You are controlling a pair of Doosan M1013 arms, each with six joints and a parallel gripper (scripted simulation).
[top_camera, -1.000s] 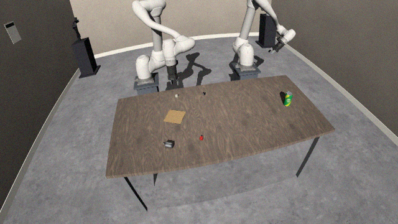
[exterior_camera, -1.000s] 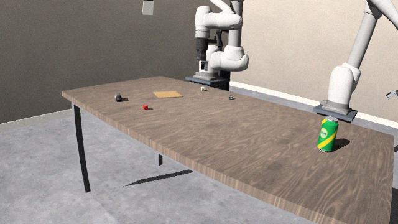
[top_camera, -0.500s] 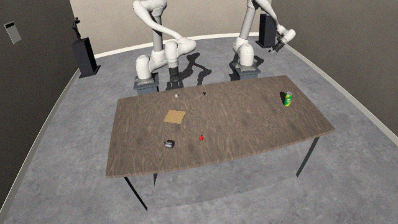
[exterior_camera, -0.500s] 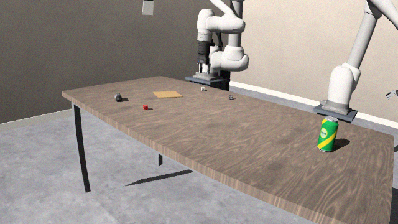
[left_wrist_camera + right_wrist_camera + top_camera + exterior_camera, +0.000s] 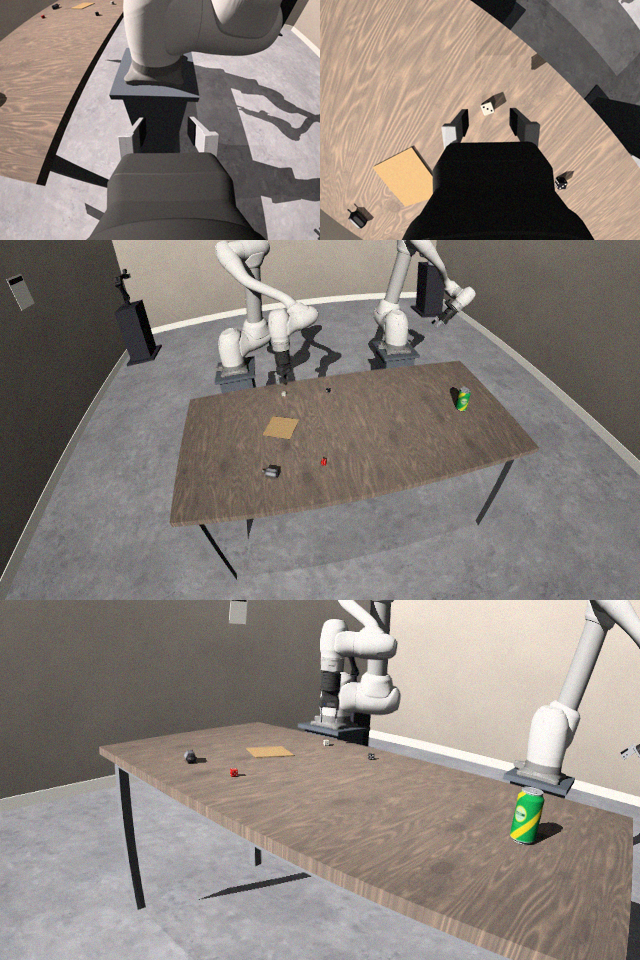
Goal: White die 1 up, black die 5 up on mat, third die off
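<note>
Right now the white die is 100 mm below my right hand. Round my right hand: tan mat 270 mm ahead, 110 mm below, 40 mm to the right; black die 240 mm to the left, 100 mm below, 30 mm ahead; red die 540 mm ahead, 130 mm to the left, 100 mm below.
</note>
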